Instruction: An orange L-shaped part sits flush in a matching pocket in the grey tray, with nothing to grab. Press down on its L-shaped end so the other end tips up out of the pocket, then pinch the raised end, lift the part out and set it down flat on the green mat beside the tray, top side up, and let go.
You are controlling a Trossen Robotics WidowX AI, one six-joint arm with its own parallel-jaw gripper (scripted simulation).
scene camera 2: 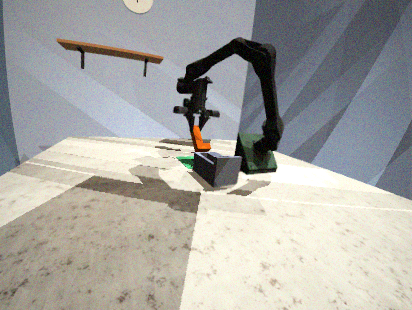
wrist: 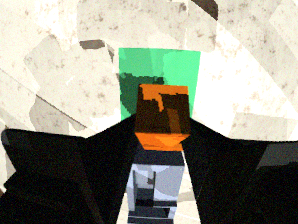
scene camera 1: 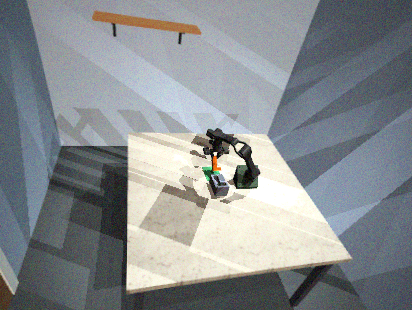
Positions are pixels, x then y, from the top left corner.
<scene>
gripper: holds an orange L-shaped part (wrist: 163, 110)
</scene>
